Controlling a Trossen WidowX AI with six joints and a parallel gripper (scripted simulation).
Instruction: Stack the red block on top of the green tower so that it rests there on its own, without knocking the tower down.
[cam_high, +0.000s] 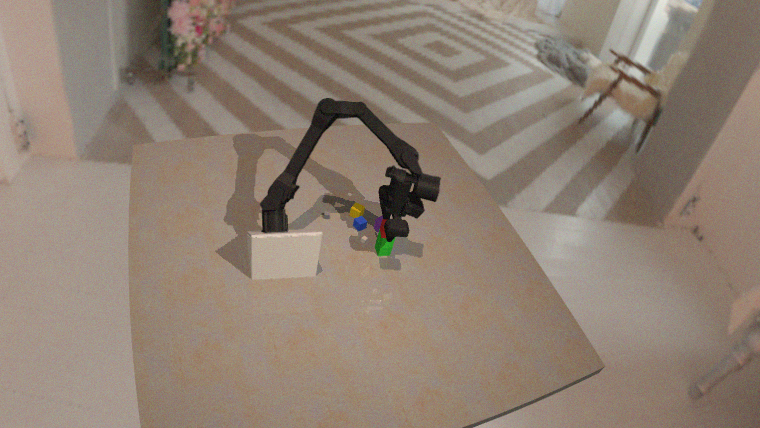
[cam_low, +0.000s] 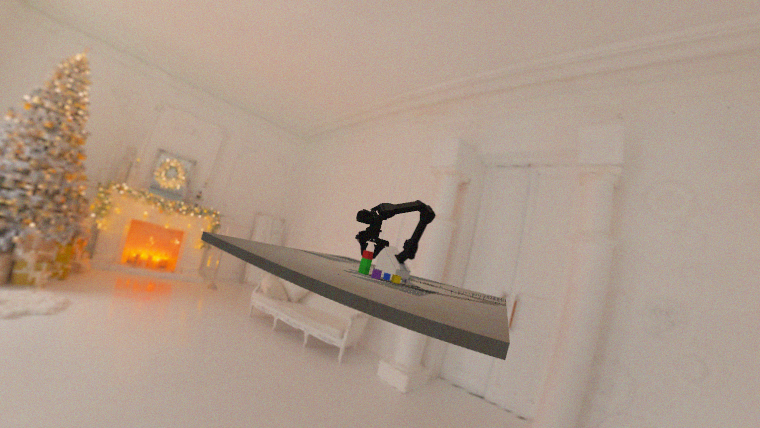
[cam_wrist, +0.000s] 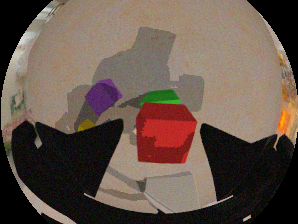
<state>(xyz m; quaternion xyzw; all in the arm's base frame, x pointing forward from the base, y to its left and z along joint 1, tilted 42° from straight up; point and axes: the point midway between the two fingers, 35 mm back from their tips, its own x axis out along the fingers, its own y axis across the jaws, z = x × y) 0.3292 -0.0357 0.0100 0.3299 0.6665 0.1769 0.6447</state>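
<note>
Right now the red block is 1 cm above my gripper tip. The rest, counted from my gripper tip: blue block: 11 cm to the left, 7 cm below, 4 cm behind; purple block: 9 cm to the left, 6 cm below, 3 cm ahead; small white piece: 8 cm below, 5 cm to the left, 4 cm behind.
</note>
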